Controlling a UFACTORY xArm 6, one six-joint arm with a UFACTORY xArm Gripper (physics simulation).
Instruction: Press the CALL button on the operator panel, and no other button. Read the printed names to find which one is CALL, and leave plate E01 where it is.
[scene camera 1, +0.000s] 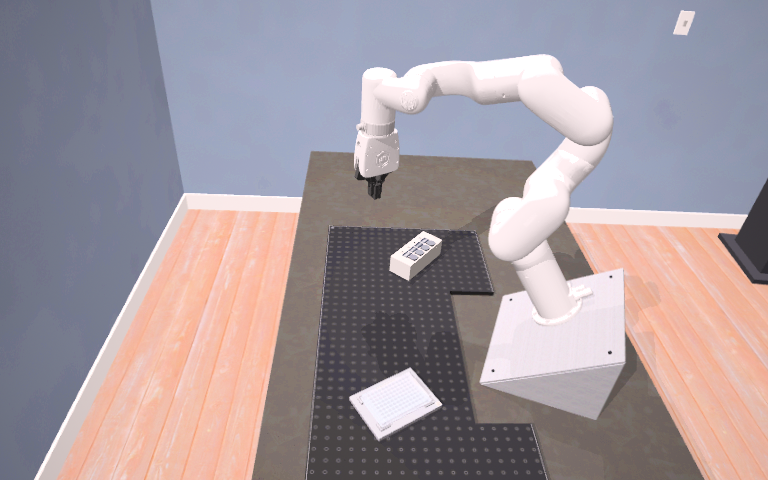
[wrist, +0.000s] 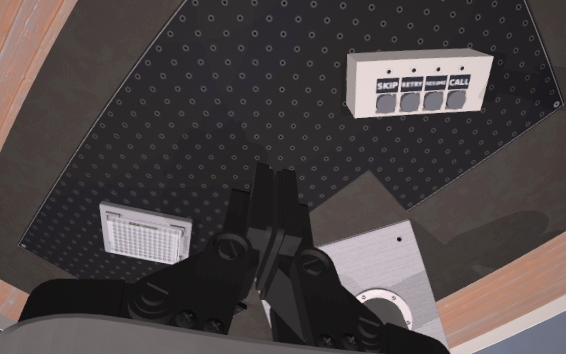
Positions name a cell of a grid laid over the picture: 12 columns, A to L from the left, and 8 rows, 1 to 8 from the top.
my gripper: scene camera 1 F4; wrist F5
white plate: scene camera 1 G7; wrist C6
